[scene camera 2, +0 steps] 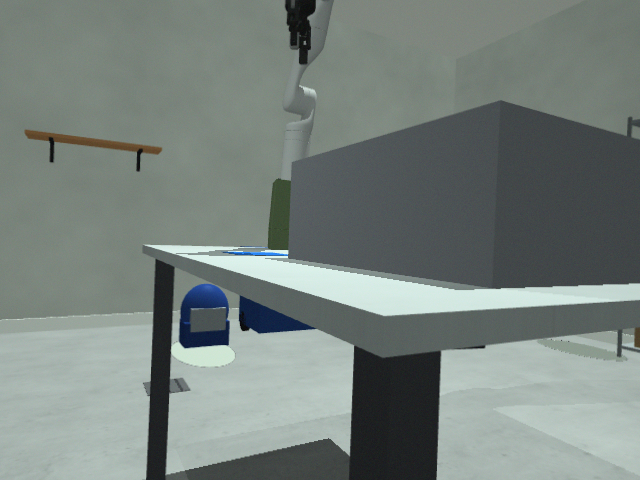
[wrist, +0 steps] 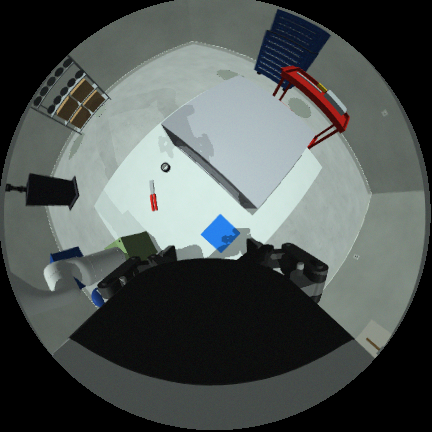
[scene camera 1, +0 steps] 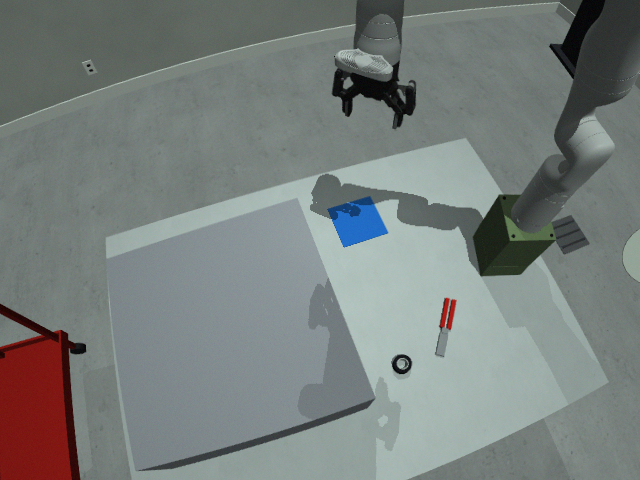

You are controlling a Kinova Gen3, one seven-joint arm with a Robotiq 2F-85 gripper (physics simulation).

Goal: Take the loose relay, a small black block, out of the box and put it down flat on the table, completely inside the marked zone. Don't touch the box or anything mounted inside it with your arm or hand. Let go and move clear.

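Where they show: gripper, fingertip midpoint: (scene camera 2: 298,56) (wrist: 210,250) (scene camera 1: 371,119); arm's base, origin of the base link: (wrist: 117,257) (scene camera 1: 527,216).
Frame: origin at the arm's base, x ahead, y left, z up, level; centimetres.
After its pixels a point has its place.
The large grey box (scene camera 1: 206,310) @[z -2.5, x 78.3, y 13.7 cm] (scene camera 2: 392,206) @[z -13.2, x 88.7, y -5.8 cm] (wrist: 245,135) @[z -2.5, x 68.6, y 11.0 cm] stands on the white table (scene camera 1: 413,279) @[z -22.8, x 26.8, y 3.2 cm] (scene camera 2: 330,291) @[z -22.8, x 108.3, y -21.3 cm] (wrist: 190,212) @[z -22.8, x 33.0, y -0.9 cm]. A dark gap shows along its side that faces the tools in the wrist view; its inside cannot be made out. The small black relay does not show in any view. The blue marked zone (scene camera 1: 364,229) @[z -22.7, x 37.9, y -14.3 cm] (scene camera 2: 261,254) @[z -22.8, x 41.3, y -16.7 cm] (wrist: 219,225) @[z -22.7, x 41.4, y -14.0 cm] lies flat beside the box, partly under the arm's shadow, with no block visible on it. My gripper (scene camera 1: 372,119) @[z 26.2, x 40.3, y -9.1 cm] (scene camera 2: 298,53) @[z 26.2, x 40.3, y -9.1 cm] (wrist: 210,250) @[z 26.2, x 40.3, y -9.1 cm] is open and empty, high above the table, beyond its far edge in scene camera 1.
The arm stands on a green pedestal (scene camera 1: 509,258) @[z -11.2, x 2.7, y 5.6 cm] (scene camera 2: 279,217) @[z -12.2, x 6.0, y -5.6 cm] (wrist: 141,246) @[z -11.6, x 6.4, y -1.5 cm]. A red-handled tool (scene camera 1: 447,315) @[z -21.7, x 20.2, y 15.1 cm] (wrist: 153,202) @[z -21.6, x 20.0, y 14.4 cm] and a small black ring (scene camera 1: 393,363) @[z -20.9, x 36.7, y 25.9 cm] (wrist: 162,167) @[z -21.7, x 33.2, y 26.8 cm] lie on the table beside the box. A red cart (scene camera 1: 31,413) (wrist: 320,102) stands on the floor past the box.
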